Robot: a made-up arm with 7 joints. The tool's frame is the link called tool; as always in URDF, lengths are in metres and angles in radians.
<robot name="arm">
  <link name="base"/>
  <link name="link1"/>
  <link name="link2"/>
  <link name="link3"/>
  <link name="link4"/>
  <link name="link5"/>
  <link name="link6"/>
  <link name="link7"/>
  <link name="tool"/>
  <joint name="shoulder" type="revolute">
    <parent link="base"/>
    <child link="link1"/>
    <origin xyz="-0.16 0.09 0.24"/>
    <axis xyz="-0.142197 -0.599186 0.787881"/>
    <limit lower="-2.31" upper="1.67" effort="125" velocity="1.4"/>
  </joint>
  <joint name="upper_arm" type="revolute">
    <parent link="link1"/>
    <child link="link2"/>
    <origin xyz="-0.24 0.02 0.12"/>
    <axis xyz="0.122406 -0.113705 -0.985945"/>
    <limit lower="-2.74" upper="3.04" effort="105" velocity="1.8"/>
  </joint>
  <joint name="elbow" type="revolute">
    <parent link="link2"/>
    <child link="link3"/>
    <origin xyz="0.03 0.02 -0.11"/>
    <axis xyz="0 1 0"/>
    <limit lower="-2.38" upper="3.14" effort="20" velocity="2.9"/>
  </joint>
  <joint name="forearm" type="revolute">
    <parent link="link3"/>
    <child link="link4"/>
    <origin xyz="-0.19 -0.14 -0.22"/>
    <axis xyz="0 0 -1"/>
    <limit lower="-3.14" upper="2.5" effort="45" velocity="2.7"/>
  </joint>
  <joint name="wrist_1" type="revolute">
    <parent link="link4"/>
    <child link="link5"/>
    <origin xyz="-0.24 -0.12 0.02"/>
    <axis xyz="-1 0 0"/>
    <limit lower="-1.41" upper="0.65" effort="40" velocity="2.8"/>
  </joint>
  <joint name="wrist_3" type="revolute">
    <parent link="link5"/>
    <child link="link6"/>
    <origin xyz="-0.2 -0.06 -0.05"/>
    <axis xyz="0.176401 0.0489 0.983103"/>
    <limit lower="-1.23" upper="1.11" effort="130" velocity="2.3"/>
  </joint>
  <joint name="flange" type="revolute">
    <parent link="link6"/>
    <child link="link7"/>
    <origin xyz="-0.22 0 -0.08"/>
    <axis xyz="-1 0 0"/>
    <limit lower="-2.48" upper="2.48" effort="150" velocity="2.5"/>
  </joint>
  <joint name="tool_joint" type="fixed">
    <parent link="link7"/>
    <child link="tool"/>
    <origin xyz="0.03 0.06 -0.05" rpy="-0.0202 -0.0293 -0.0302"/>
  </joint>
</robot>
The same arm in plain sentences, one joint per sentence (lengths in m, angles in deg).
The arm has seven revolute joints in a row. What follows holds with every joint at zero, and every direction is one of the base frame's. The first joint sits 0.1600 m along -x and 0.0900 m along +y and 0.2400 m along +z from the base frame's origin and rotates about the direction (-0.142197, -0.599186, 0.787881), from -132.35 to 95.68 deg. The second joint sits 0.2400 m along -x and 0.0200 m along +y and 0.1200 m along +z from the first joint and rotates about the direction (0.122406, -0.113705, -0.985945), from -156.99 to 174.18 deg. The third joint sits 0.0300 m along +x and 0.0200 m along +y and 0.1100 m along -z from the second joint and rotates about +y, from -136.36 to 179.91 deg. The fourth joint sits 0.1900 m along -x and 0.1400 m along -y and 0.2200 m along -z from the third joint and rotates about -z, from -179.91 to 143.24 deg. The fifth joint sits 0.2400 m along -x and 0.1200 m along -y and 0.0200 m along +z from the fourth joint and rotates about -x, from -80.79 to 37.24 deg. The sixth joint sits 0.2000 m along -x and 0.0600 m along -y and 0.0500 m along -z from the fifth joint and rotates about the direction (0.176401, 0.0489, 0.983103), from -70.47 to 63.60 deg. The seventh joint sits 0.2200 m along -x and 0.0800 m along -z from the sixth joint and rotates about -x, from -142.09 to 142.09 deg. The tool frame, which is the frame that the pose is given for, sits 0.0300 m along +x and 0.0600 m along +y and 0.0500 m along -z from the seventh joint; its axes are the base frame's turned by roll -1.16, pitch -1.68 and yaw -1.73 deg (as in URDF: about the fixed x, then y, then z).
